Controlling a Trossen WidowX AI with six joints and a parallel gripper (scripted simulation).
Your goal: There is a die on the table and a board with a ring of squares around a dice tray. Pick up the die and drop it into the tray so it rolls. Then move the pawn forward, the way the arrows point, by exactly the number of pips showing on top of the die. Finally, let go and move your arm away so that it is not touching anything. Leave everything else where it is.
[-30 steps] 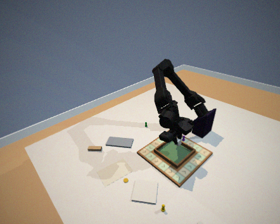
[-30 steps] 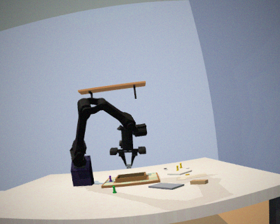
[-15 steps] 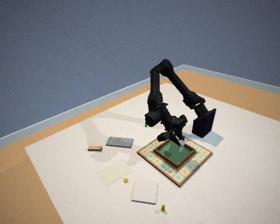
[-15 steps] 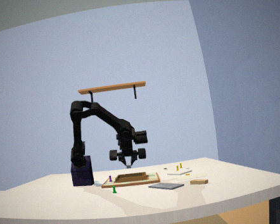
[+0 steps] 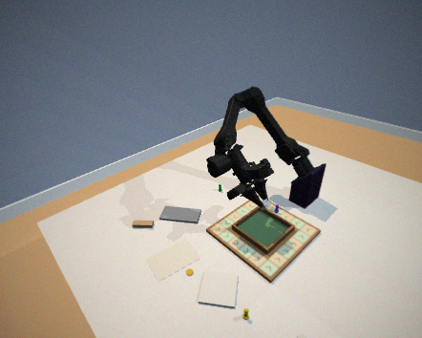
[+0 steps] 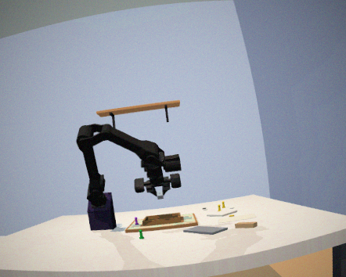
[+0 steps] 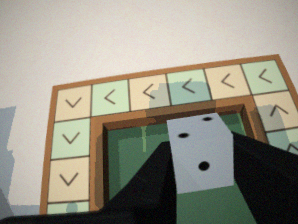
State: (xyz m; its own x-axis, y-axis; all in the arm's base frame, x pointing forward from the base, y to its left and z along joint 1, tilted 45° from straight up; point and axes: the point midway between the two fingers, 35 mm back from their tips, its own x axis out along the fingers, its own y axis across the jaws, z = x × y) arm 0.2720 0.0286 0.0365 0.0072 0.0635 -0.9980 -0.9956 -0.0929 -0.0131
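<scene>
Now: the grey die right at my gripper tip. Round my gripper tip: green pawn (29 cm to the right, 11 cm below, 5 cm behind); then purple pawn (11 cm behind, 10 cm below, 3 cm to the right); then green dice tray (12 cm below).
</scene>
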